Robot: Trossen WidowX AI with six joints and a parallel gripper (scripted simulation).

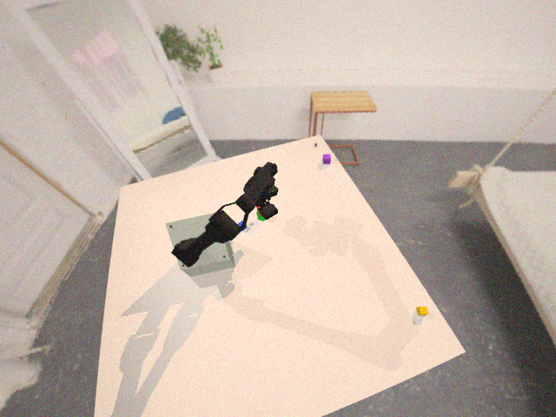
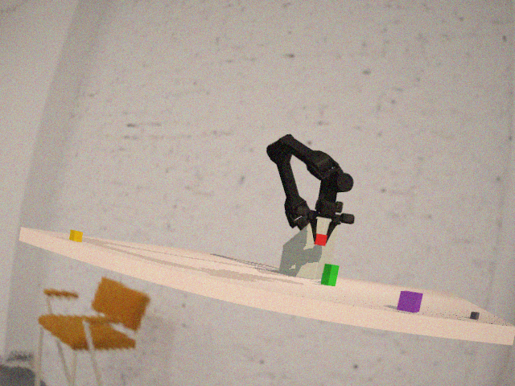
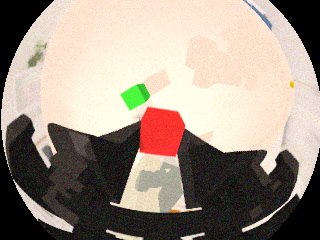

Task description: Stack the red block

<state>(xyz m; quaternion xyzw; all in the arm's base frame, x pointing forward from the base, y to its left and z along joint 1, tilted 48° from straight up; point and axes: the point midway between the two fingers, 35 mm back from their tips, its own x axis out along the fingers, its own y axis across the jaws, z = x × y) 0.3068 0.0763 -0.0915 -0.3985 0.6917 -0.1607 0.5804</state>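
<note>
Right now my gripper tip is 11 cm past the small blue block, 11 cm above it and 2 cm to the right of it. Round my gripper tip: yellow block 53 cm to the right, 51 cm ahead, 12 cm below; purple block 44 cm ahead, 34 cm to the left, 11 cm below; red block 1 cm above.
</note>
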